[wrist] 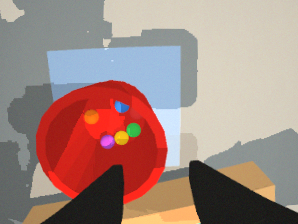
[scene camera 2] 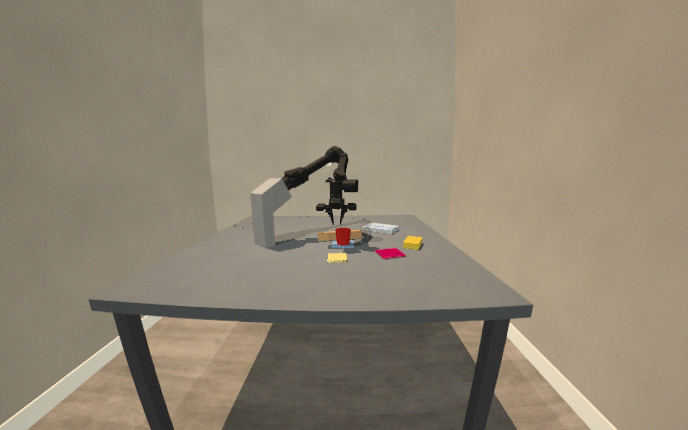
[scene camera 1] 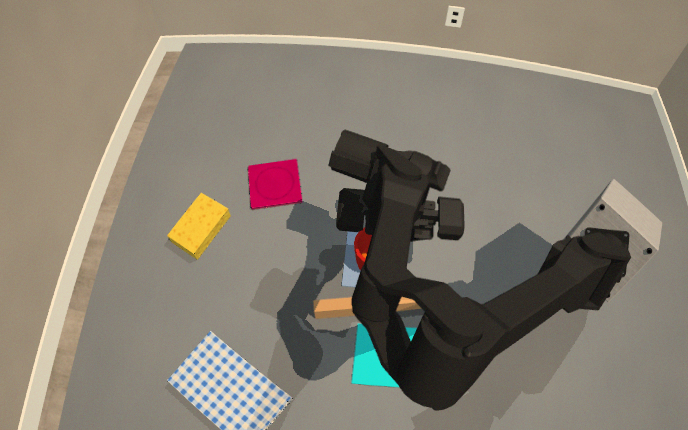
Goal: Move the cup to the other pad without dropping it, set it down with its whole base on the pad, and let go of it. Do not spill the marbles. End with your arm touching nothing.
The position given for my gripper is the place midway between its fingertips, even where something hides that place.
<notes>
I see my gripper [scene camera 1: 395, 238] and a cup [wrist: 69, 150].
My gripper is seen too in the wrist view [wrist: 156, 171].
</notes>
